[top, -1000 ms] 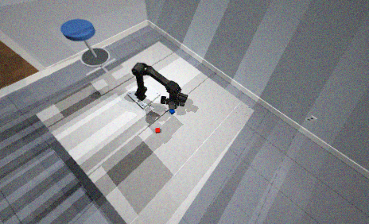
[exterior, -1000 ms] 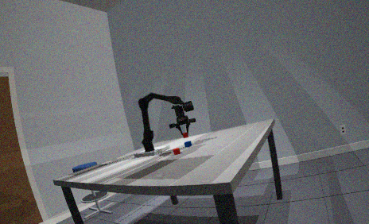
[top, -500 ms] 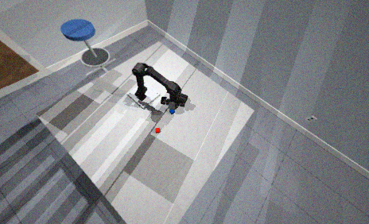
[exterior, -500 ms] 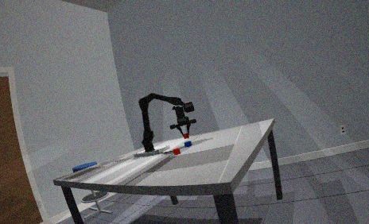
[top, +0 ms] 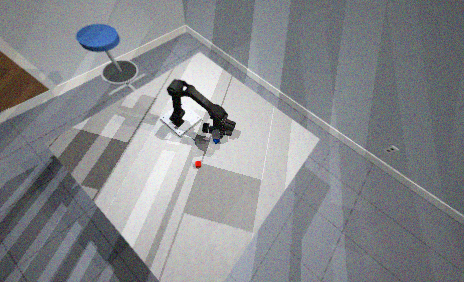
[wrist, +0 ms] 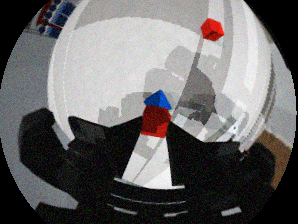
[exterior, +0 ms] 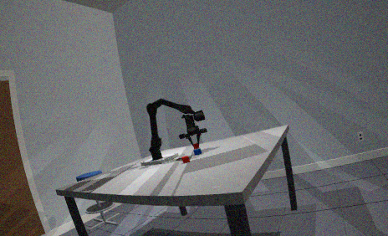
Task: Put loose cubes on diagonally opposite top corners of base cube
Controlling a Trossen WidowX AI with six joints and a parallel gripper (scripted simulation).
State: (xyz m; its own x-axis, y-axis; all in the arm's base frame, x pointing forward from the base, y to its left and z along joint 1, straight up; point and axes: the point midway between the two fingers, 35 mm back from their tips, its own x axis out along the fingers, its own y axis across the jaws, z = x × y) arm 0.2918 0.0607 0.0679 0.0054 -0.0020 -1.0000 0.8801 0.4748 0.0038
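Now: the blue base cube 1 cm ahead of my gripper tip, 2 cm to the right of it and 4 cm below it. Round my gripper tip: red cube: 1 cm ahead, 22 cm to the right, 4 cm below.
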